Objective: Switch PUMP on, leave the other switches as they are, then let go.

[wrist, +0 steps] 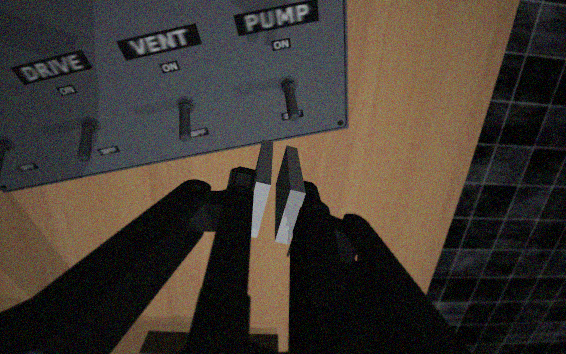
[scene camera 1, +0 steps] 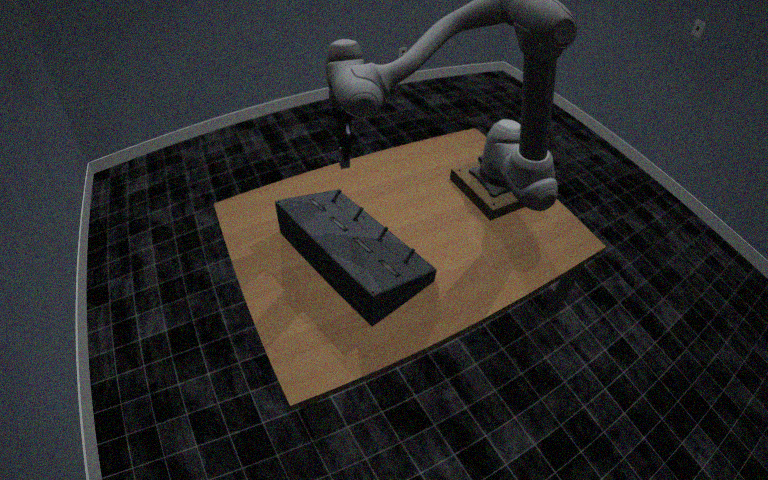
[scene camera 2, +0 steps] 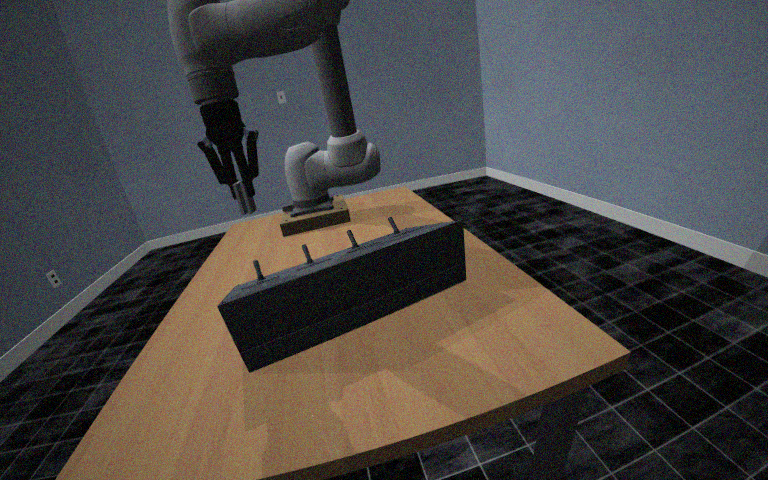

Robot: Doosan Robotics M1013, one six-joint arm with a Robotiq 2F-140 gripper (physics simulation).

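Where they show: gripper, fingertip midpoint: (wrist: 274, 163) (scene camera 1: 344, 166) (scene camera 2: 249, 212); arm's base at its link origin: (scene camera 1: 497, 179) (scene camera 2: 313, 207).
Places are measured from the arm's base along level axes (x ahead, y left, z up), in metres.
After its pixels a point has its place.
The dark grey switch panel (scene camera 1: 339, 249) {x 0.740, y 0.186, z 0.085 m} (scene camera 2: 351, 288) {x 0.803, y 0.130, z 0.041 m} (wrist: 225, 90) {x 0.651, y -0.009, z 0.034 m} stands on the table. The PUMP lever (scene camera 1: 336, 195) {x 0.653, y -0.079, z 0.056 m} (scene camera 2: 258, 270) {x 0.657, y -0.080, z 0.052 m} (wrist: 290, 99) {x 0.653, y -0.081, z 0.058 m} is at its right end in the wrist view. It slants toward its OFF label, away from its ON label (wrist: 281, 44) {x 0.706, y -0.066, z 0.047 m}. The VENT lever (wrist: 185, 119) {x 0.619, y 0.030, z 0.057 m} and the DRIVE lever (wrist: 87, 140) {x 0.583, y 0.143, z 0.056 m} slant the same way; a further lever is partly cut off at the left edge. My gripper (scene camera 1: 344, 164) {x 0.625, y -0.067, z 0.182 m} (scene camera 2: 245, 202) {x 0.625, y -0.067, z 0.182 m} (wrist: 274, 163) {x 0.625, y -0.067, z 0.182 m} is shut, with a narrow gap and no object between its fingertips. It hangs above the table, apart from the PUMP lever, on the OFF side.
The wooden table (scene camera 1: 453, 147) {x 0.001, y -0.325, z -0.054 m} (scene camera 2: 192, 362) {x 0.807, y -0.228, z -0.054 m} (wrist: 400, 100) {x 0.656, y -0.252, z -0.054 m} carries the panel and the arm's base block (scene camera 1: 492, 209) {x 0.128, y 0.141, z -0.003 m} (scene camera 2: 317, 222) {x 0.139, y 0.019, z -0.027 m}. The table's edge and the dark tiled floor (wrist: 515, 175) lie to the right in the wrist view. Pale walls stand behind.
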